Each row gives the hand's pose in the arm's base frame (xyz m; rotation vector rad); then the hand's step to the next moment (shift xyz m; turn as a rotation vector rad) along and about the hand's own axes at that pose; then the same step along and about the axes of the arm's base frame.
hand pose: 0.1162 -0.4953 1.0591 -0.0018 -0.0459 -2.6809
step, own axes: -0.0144 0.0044 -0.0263 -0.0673 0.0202 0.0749
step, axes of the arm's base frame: 0.0150 0.0016 -0.0263 0.0688 0.0143 0.0749
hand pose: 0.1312 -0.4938 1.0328 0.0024 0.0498 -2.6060
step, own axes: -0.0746 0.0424 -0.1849 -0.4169 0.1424 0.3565
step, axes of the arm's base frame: 0.0843 0.0082 -0.1854 0.4341 0.0773 0.3560
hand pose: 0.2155 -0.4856 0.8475 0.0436 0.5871 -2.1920
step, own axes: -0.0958 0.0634 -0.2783 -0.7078 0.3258 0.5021
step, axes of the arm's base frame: 0.0623 0.1546 -0.2507 0.7826 0.1302 0.4794
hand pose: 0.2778 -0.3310 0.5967 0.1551 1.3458 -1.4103
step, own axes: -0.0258 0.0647 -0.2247 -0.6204 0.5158 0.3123
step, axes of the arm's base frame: -0.0681 0.2031 -0.0973 0.7856 0.2744 0.2366
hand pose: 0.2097 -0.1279 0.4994 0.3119 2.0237 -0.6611
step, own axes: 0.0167 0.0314 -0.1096 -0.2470 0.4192 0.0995
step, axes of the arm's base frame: -0.0725 0.0874 0.0196 0.3951 0.2990 0.0344
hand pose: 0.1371 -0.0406 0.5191 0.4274 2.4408 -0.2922
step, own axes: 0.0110 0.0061 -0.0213 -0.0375 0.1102 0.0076
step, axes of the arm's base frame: -0.0177 0.0148 0.0090 0.0731 0.0907 0.0062
